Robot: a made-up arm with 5 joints.
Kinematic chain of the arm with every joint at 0, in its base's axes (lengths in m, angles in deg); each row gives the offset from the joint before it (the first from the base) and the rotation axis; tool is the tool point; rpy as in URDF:
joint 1: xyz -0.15 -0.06 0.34 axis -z
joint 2: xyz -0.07 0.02 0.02 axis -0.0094 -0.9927 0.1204
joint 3: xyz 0 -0.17 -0.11 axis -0.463 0.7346 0.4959
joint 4: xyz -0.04 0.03 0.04 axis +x
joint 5: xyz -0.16 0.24 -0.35 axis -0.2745 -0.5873 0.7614
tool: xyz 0.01 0.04 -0.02 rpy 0 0 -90
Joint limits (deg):
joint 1: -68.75..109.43
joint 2: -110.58..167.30
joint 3: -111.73..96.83
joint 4: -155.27..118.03
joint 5: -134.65..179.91
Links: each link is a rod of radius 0.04 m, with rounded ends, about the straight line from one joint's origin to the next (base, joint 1, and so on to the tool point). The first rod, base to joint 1, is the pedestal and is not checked.
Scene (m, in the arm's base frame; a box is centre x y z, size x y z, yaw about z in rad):
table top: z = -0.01
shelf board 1: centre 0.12 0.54 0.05 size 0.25 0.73 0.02 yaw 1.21
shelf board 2: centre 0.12 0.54 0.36 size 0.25 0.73 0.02 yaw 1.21
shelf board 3: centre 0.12 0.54 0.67 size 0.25 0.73 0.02 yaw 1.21
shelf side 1: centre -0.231 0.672 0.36 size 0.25 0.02 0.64 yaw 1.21
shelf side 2: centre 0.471 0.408 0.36 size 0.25 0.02 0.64 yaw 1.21
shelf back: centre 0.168 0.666 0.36 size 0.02 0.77 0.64 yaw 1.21
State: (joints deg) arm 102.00 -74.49 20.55 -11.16 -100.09
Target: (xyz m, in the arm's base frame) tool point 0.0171 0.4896 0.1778
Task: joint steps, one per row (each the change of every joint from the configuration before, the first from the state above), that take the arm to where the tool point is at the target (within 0.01 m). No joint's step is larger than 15 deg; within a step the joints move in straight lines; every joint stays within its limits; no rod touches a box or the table.
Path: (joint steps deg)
1: -13.57 -1.73 -2.55 13.75 0.80
2: -13.57 -1.72 -2.55 13.76 0.80
3: -13.57 -1.73 -2.56 13.75 0.81
4: -13.58 -1.73 -2.55 13.75 0.80
5: 2.08 10.84 -11.54 -7.86 -0.33
6: 2.08 10.84 -11.54 -7.86 -0.33
7: 2.08 10.83 -11.54 -7.86 -0.33
8: 11.75 -0.10 6.96 -8.73 -0.58
9: 11.75 -0.10 6.97 -8.73 -0.58
10: 11.75 -0.10 6.96 -8.74 -0.58
11: 11.75 -0.10 6.96 -8.73 -0.57

